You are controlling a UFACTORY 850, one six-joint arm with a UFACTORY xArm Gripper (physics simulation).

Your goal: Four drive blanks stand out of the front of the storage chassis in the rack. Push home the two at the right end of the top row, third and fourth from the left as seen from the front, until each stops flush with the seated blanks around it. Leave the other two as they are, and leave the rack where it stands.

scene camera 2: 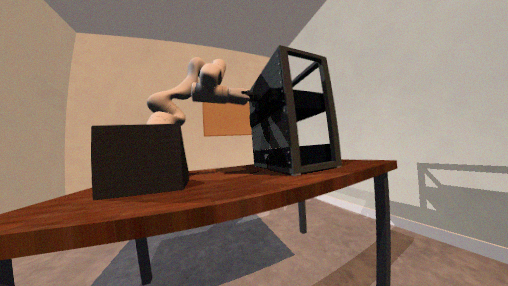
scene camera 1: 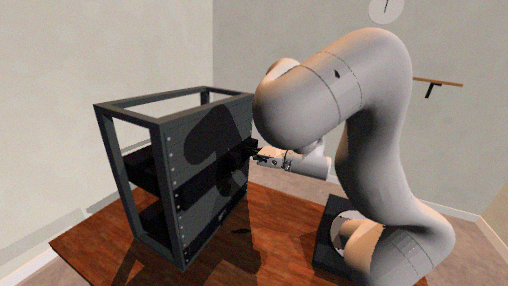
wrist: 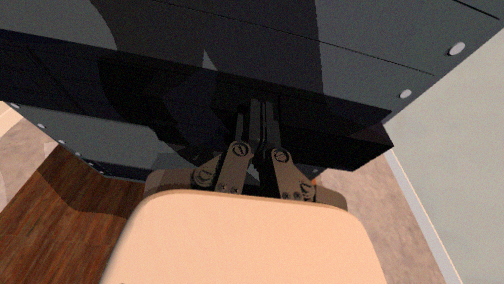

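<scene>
The dark storage chassis (scene camera 1: 200, 187) (scene camera 2: 310, 104) (wrist: 45, 75) sits in the grey rack (scene camera 1: 167, 190) (scene camera 2: 292, 125). At its right end a dark drive blank (wrist: 330, 145) stands out, with its side face showing in the wrist view. My gripper (scene camera 1: 256, 151) (scene camera 2: 249, 93) (wrist: 256, 113) is shut and empty. Its fingertips are at the chassis front, just left of a vertical seam beside that protruding blank. Deep shadow hides whether they touch, and how far the face behind them stands out. The other protruding blanks are hard to tell apart in the shadow.
The rack stands on the wooden table (scene camera 1: 280, 200) (scene camera 2: 240, 192). Grey panels with round screw heads lie above and below the chassis front. The arm's dark base block (scene camera 1: 325, 235) (scene camera 2: 137, 160) stands in front of the rack. A wall is beyond the rack's right side.
</scene>
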